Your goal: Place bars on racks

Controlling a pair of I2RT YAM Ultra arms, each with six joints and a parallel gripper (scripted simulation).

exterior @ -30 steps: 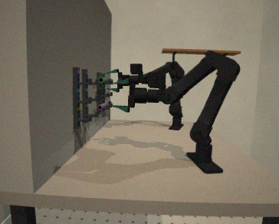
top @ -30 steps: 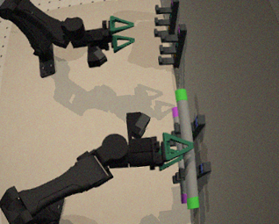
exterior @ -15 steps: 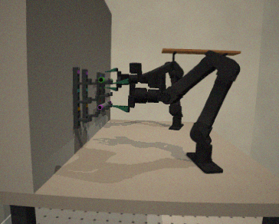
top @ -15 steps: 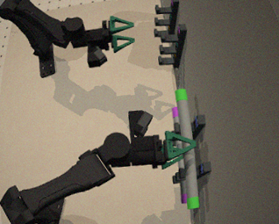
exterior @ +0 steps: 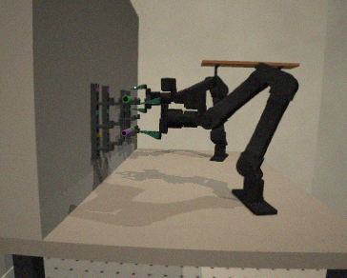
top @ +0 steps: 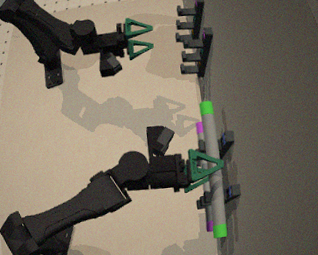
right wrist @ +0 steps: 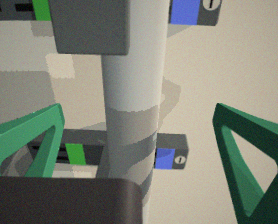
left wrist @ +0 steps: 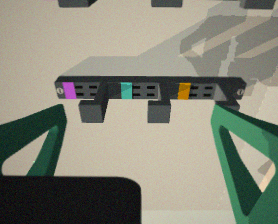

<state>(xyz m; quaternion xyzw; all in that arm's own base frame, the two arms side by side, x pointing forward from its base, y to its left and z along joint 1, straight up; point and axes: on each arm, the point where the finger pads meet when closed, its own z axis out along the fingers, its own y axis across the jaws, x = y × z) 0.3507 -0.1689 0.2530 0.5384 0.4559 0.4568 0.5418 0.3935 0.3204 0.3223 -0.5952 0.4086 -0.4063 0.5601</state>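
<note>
Right now the green-ended bar is right at my right hand. From my right hand the other things lie so: magenta-ended bar 16 cm below, 1 cm to the left; then dark wall 20 cm to the left, 11 cm ahead, 10 cm above.
</note>
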